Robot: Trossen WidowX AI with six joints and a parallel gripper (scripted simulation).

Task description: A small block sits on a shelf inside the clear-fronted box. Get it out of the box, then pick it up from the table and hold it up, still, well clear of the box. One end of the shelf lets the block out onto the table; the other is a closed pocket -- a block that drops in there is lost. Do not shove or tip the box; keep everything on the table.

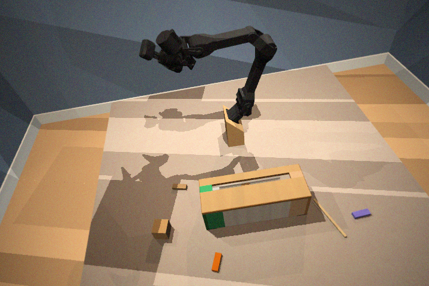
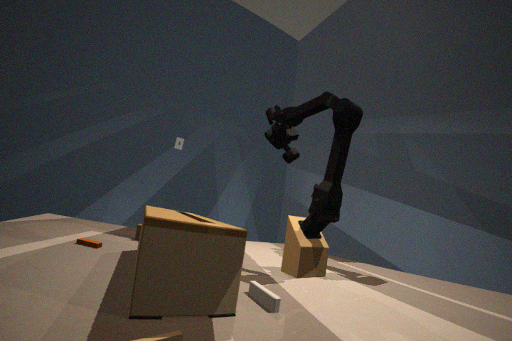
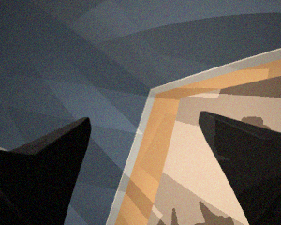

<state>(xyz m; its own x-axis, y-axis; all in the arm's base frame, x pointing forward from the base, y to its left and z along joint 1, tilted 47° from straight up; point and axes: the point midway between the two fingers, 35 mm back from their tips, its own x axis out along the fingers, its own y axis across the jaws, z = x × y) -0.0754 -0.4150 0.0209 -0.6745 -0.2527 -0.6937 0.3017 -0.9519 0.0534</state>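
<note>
The small tan block lies 44 cm ahead of my gripper tip, 36 cm below it and 27 cm to the left of it. From my gripper tip the other things lie so: thin stick: 58 cm ahead, 55 cm to the left, 44 cm below.
</note>
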